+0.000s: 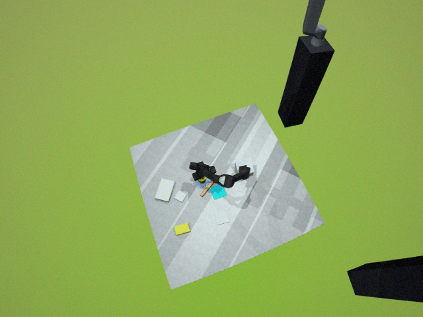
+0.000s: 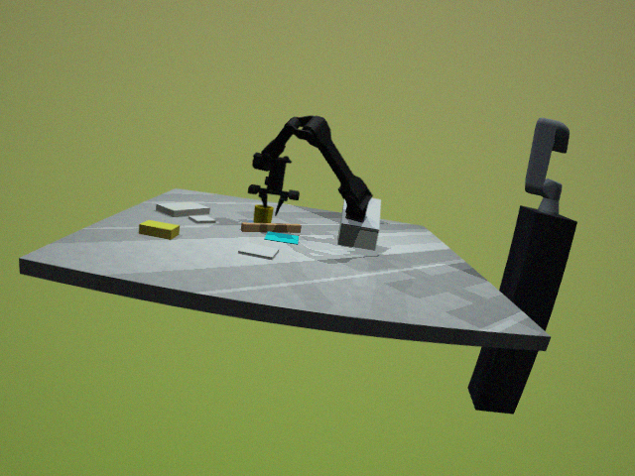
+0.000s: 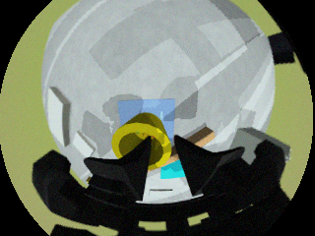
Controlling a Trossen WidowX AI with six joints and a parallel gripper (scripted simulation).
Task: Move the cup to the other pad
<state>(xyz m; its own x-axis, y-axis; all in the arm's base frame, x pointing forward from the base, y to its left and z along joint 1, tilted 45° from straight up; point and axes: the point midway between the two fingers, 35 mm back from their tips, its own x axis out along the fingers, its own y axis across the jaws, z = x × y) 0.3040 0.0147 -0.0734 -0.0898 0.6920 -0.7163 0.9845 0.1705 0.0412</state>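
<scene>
My gripper tip is 20 mm short of the yellow cup and 10 mm above it. Also, from my gripper tip: green marble (40 mm ahead, 10 mm to the left, 30 mm below); then blue pad (30 mm ahead, 10 mm to the left, 50 mm below); then brown wooden bar (30 mm behind, 70 mm to the left, 40 mm below).
</scene>
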